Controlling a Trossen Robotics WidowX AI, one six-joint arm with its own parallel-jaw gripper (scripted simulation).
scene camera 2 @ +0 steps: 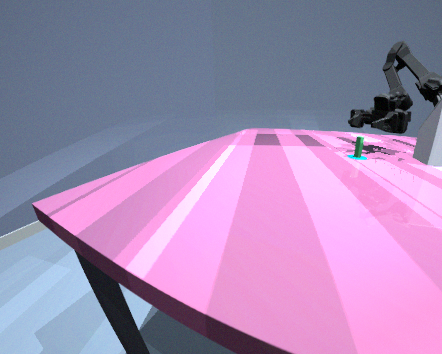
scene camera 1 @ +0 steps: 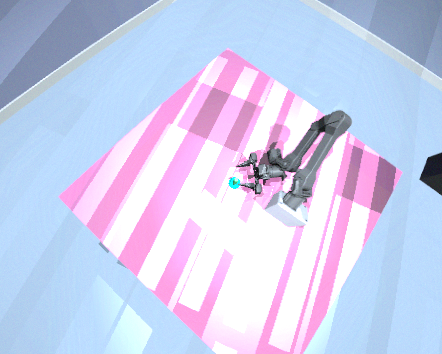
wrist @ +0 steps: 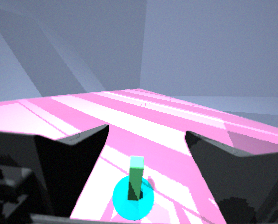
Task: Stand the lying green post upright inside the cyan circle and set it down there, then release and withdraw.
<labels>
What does the gripper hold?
Nothing.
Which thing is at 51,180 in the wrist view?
The gripper.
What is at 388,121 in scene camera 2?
The gripper.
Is the gripper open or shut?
Open.
</labels>
